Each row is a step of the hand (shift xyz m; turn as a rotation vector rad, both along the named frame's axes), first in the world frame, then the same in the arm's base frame.
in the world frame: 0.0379 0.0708 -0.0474 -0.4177 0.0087 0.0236
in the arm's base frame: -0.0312 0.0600 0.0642 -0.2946 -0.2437 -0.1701
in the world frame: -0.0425 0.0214 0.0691 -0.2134 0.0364 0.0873
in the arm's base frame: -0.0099 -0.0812 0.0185 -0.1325 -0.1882 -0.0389
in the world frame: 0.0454 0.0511 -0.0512 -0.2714 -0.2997 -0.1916
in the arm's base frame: -0.0174 0.0673 0.0496 -0.1282 0.0179 -0.4283
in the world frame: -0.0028 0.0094 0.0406 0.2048 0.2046 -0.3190
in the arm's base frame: 0.0118 -0.0358 0.0179 -0.1054 0.3781 0.1776
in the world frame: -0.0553 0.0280 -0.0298 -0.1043 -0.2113 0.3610
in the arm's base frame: -0.0681 -0.0046 -0.0086 0.2006 -0.3597 -0.1275
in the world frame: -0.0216 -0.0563 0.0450 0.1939 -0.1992 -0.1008
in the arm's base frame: 0.0344 -0.0493 -0.0453 0.1967 0.1900 -0.1125
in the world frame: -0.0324 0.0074 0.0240 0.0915 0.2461 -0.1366
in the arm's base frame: -0.0161 -0.0377 -0.0014 -0.1246 0.1631 0.2132
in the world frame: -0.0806 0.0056 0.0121 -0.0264 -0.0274 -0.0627
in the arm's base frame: -0.0554 -0.0534 -0.0274 -0.0336 0.0389 -0.0523
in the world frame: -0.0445 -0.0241 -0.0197 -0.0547 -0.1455 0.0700
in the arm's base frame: -0.0286 -0.0071 -0.0456 0.0683 -0.0877 -0.1293
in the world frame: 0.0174 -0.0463 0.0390 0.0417 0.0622 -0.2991
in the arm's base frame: 0.0545 -0.0234 -0.0212 -0.1398 0.2746 -0.0105
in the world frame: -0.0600 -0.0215 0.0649 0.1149 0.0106 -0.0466
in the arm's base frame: -0.0022 -0.0868 -0.0270 0.0558 0.1008 0.0469
